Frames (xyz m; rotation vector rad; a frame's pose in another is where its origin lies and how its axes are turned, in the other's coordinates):
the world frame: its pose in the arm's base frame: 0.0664 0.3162 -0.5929 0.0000 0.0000 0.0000
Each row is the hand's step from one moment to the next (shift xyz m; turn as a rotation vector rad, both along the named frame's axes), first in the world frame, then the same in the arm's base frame.
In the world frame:
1: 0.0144 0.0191 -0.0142 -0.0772 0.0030 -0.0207
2: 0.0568 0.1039 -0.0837 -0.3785 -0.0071 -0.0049
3: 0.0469 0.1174 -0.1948 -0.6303 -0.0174 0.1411
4: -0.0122 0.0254 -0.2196 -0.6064 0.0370 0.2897
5: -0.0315 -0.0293 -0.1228 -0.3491 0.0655 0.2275
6: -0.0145 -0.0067 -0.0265 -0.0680 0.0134 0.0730
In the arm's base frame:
1: 0.0144 0.0191 -0.0142 -0.0772 0.0030 -0.0207
2: 0.0568 0.1039 -0.0837 -0.3785 -0.0071 -0.0049
3: 0.0469 0.1174 -0.1948 -0.6303 -0.0174 0.1411
4: -0.0122 0.0254 -0.2196 -0.6064 0.0370 0.2897
5: -0.0315 -0.0293 -0.1228 -0.3491 0.0655 0.2275
6: -0.0145 -0.0067 -0.0265 -0.0680 0.0134 0.0730

